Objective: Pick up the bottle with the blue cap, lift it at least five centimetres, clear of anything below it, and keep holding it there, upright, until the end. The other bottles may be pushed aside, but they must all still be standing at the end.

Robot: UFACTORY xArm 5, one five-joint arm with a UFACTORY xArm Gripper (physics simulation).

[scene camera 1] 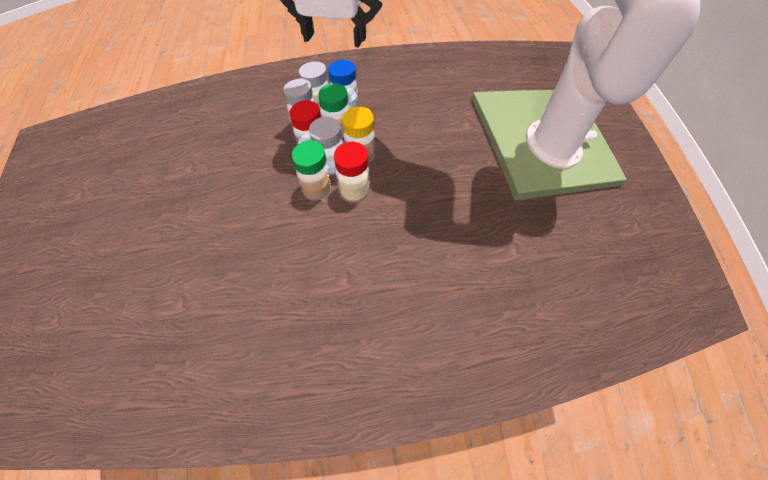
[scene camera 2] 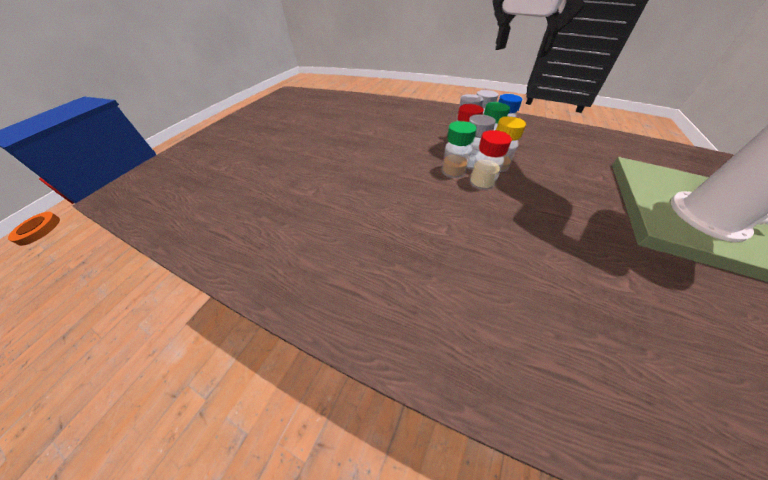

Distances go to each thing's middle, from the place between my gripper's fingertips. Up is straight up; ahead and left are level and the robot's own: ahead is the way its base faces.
Now: the blue-capped bottle [scene camera 1: 343, 72] 15 cm below my hand, 4 cm to the right of it and 2 cm behind it. From my hand the other things lie so: yellow-capped bottle [scene camera 1: 358, 122] (15 cm below, 10 cm to the left, 1 cm behind); red-capped bottle [scene camera 1: 303, 113] (15 cm below, 7 cm ahead, 5 cm to the left).
